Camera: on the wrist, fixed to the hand. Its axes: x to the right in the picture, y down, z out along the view.
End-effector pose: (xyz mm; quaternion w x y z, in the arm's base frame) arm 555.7 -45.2 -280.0 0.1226 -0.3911 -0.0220 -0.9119
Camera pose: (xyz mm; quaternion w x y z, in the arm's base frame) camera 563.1 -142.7 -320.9 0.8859 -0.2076 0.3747 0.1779
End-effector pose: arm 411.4 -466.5 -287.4 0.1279 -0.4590 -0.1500 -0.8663
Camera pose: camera 427.0 -569.9 -304.6 0.8154 -0.3257 0.4370 0.1950
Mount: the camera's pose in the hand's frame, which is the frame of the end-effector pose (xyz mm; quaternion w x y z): -14.2 98.5 -36.4 0.0193 -0.0167 -0.1935 0.9808
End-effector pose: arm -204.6 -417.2 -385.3 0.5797 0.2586 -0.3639 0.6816
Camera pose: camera -295.7 -403.0 -437.5 0.7234 0.2297 0.3842 -0.5256
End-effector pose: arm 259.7 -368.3 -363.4 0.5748 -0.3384 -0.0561 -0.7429
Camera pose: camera 333.2 -406.7 -429.4 0.7232 -0.2149 0.2320 0.6140
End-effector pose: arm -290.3 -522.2 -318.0 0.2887 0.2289 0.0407 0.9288
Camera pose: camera -347.3 -609.8 -335.7 0.8936 -0.2192 0.2951 -0.2575
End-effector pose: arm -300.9 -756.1 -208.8 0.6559 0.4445 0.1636 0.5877
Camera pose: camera -393.0 -763.4 -156.9 0.5247 -0.2718 0.5695 -0.5714
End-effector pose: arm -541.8 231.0 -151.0 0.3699 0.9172 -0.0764 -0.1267
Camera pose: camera -549.4 187.9 -54.5 0.1319 -0.0879 -0.9705 0.1816
